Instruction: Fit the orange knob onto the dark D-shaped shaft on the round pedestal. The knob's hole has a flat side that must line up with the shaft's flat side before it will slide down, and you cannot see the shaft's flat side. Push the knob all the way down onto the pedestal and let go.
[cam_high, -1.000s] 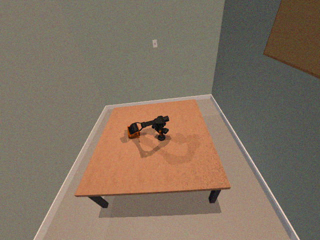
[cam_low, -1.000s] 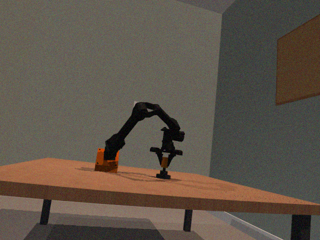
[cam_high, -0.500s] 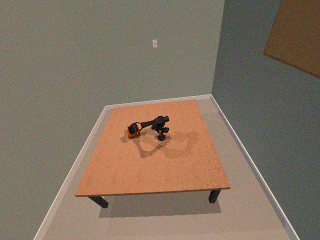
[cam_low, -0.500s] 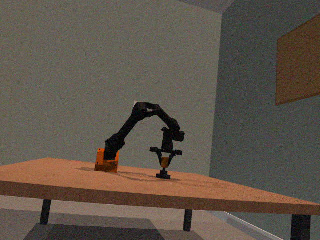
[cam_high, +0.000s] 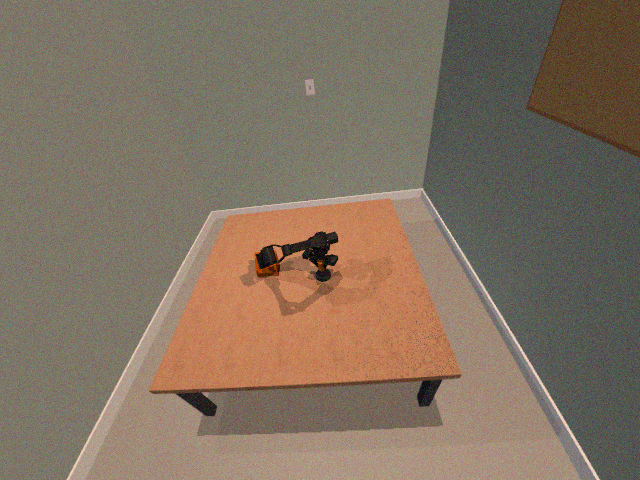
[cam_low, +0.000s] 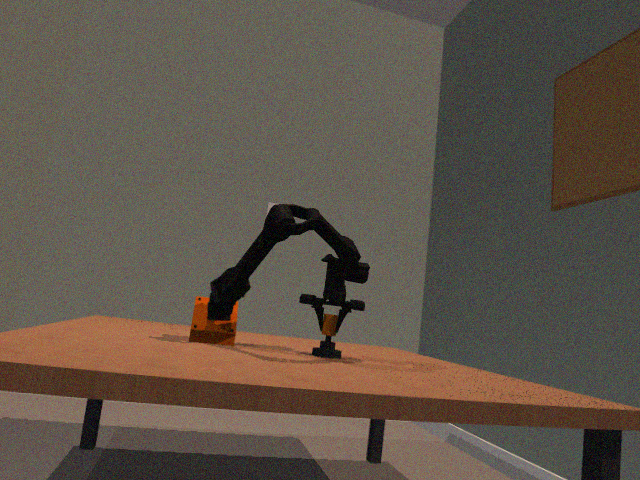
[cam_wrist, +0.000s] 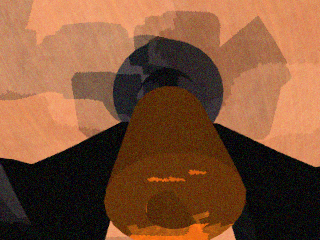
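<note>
Now: gripper tip 2 cm below the orange knob. Round my gripper tip: pedestal (4 cm below).
</note>
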